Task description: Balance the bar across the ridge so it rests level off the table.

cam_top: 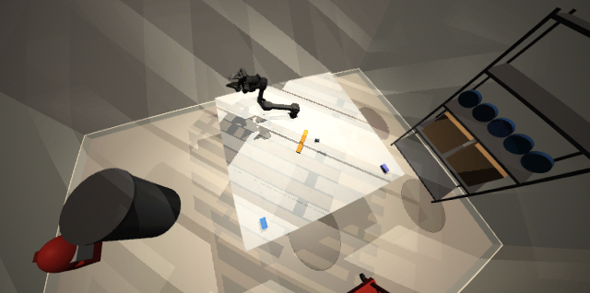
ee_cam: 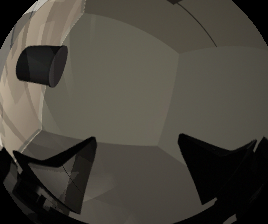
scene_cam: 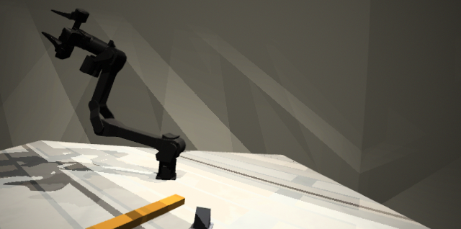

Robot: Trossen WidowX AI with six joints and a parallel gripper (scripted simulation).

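Now: the orange bar 48 cm below my gripper tip, 43 cm to the left of it and 33 cm ahead of it.
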